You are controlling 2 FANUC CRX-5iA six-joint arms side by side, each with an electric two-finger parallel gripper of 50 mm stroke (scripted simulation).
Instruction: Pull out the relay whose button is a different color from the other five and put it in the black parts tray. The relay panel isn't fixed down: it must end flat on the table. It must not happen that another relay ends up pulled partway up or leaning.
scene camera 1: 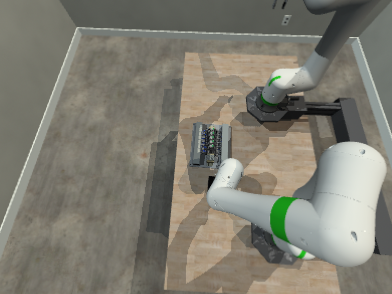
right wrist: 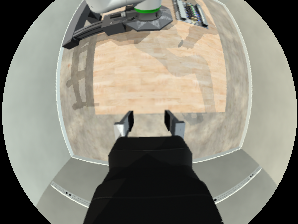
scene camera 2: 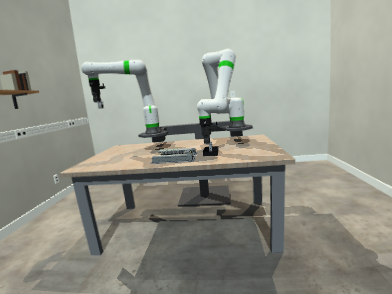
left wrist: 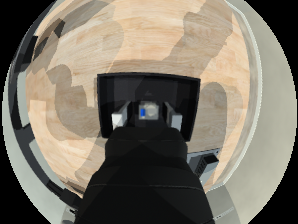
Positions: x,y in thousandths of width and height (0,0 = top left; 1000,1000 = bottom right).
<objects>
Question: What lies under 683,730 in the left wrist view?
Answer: A relay panel.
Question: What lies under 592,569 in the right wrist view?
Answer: The right gripper.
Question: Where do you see a black parts tray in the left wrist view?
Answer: At 378,413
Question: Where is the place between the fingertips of the left gripper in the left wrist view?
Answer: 495,484
</objects>
